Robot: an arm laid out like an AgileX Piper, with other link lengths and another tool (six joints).
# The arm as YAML. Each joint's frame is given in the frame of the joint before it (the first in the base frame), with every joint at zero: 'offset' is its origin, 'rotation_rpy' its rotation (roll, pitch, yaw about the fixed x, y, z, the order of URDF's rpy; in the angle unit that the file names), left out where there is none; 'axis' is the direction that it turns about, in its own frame. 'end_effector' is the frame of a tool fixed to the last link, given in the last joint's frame.
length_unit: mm
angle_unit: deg
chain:
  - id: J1
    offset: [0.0, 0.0, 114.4]
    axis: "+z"
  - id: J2
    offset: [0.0, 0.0, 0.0]
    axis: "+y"
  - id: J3
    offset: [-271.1, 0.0, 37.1]
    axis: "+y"
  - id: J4
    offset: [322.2, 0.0, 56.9]
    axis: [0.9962, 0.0, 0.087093]
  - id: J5
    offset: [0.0, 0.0, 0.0]
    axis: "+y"
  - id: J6
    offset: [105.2, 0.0, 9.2]
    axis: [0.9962, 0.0, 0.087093]
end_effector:
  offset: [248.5, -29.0, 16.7]
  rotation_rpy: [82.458, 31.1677, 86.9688]
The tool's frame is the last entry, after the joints.
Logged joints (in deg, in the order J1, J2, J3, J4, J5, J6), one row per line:
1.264, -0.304, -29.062, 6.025, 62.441, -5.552
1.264, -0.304, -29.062, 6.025, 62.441, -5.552
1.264, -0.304, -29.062, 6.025, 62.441, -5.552
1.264, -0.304, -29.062, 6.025, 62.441, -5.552
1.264, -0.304, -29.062, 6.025, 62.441, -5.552
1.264, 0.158, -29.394, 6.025, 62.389, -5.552
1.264, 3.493, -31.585, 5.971, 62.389, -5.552
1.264, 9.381, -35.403, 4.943, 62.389, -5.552
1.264, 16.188, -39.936, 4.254, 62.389, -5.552
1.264, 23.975, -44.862, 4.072, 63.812, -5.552
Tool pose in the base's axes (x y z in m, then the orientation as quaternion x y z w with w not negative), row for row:
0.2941, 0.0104, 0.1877, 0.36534, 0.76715, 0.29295, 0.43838
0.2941, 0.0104, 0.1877, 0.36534, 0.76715, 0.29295, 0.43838
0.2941, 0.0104, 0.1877, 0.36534, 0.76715, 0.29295, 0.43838
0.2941, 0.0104, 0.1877, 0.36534, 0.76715, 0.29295, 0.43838
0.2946, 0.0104, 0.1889, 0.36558, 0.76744, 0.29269, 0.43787
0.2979, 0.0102, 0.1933, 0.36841, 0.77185, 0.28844, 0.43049
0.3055, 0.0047, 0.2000, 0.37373, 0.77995, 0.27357, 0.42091
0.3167, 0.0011, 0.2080, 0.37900, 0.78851, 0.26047, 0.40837
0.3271, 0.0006, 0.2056, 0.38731, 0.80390, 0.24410, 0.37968
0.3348, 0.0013, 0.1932, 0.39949, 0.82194, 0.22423, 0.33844
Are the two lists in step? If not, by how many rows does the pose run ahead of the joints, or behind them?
The pose runs 1 row ahead of the joints: the pose in row i belongs to the joints in row i + 1.
